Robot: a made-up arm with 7 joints.
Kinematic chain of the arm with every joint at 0, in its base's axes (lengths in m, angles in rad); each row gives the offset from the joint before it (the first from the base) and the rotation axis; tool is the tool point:
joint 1: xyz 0 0.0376 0 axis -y
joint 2: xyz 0 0.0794 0 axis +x
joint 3: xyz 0 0 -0.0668 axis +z
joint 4: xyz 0 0 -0.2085 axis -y
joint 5: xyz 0 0 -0.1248 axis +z
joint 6: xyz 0 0 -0.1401 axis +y
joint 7: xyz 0 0 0 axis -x
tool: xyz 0 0 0
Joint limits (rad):
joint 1: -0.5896..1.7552
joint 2: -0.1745..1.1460
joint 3: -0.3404..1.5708
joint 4: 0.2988..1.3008
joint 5: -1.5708..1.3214
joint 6: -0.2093..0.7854
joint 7: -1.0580..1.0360
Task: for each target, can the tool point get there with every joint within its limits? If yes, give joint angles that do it. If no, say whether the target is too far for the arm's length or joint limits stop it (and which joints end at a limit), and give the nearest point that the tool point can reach.
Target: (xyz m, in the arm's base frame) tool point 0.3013 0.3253 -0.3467
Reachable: yes | joints 0.3462 0.3201 0.3628 0.7331 -1.0021 0.0777 0.3710
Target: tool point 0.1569 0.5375 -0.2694
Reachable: yes | joints 0.2189 0.7908 0.7288 0.4996 -1.1075 0.0910 0.3766
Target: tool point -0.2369 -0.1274 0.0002
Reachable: no: joint limits stop it (at a limit: joint 1, joint 2, joint 3, joint 4) | nearest point -0.2258 -0.0004 -0.4697 | short by 0.487 m
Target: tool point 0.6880 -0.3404 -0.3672
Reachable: no: too far | nearest point 0.4521 -0.0090 -0.2413 | short by 0.426 m
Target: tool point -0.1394 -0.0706 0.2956
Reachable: no: joint limits stop it (at a limit: joint 1, joint 2, joint 3, joint 4) | nearest point 0.2763 -0.0270 0.2963 | short by 0.418 m
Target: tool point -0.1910 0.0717 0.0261
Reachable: no: joint limits stop it (at a limit: joint 1, joint 2, joint 3, joint 4) | nearest point -0.2141 0.3084 -0.3200 | short by 0.420 m
